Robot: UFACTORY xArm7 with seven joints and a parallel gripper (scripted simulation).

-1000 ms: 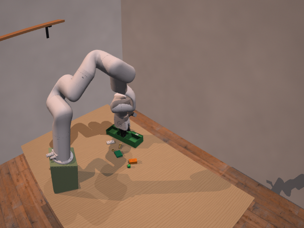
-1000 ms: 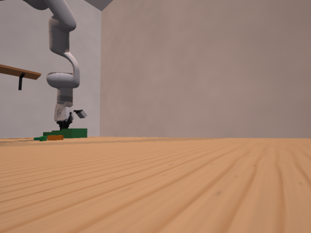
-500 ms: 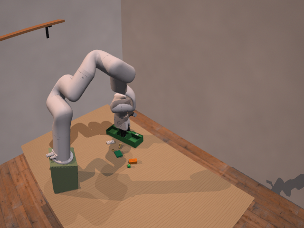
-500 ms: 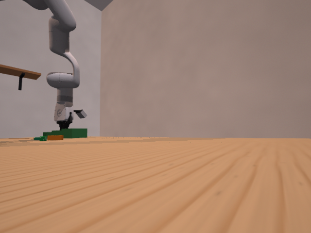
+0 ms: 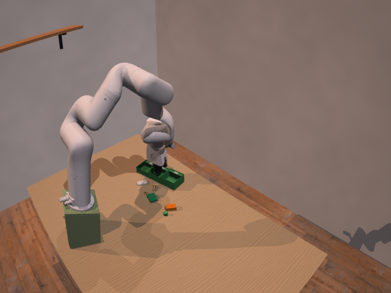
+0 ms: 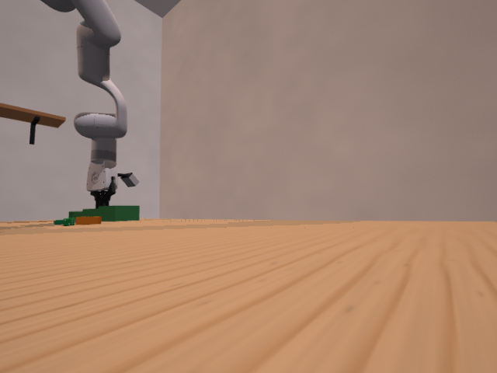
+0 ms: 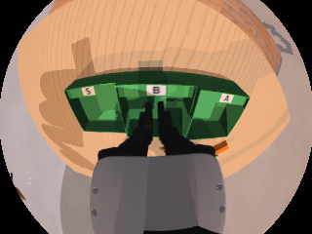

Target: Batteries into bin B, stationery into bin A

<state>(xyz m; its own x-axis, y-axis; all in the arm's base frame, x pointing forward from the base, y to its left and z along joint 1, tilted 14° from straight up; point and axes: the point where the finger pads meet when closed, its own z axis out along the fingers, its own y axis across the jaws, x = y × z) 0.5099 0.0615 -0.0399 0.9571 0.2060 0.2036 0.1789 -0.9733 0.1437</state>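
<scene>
Now: the tray 20 mm below my hand. From my hand the other things lie so: white flat thing (100 mm behind, 40 mm below, 30 mm to the left); orange block (200 mm to the right, 130 mm behind, 40 mm below); flat green block (140 mm behind, 100 mm to the right, 40 mm below).
</scene>
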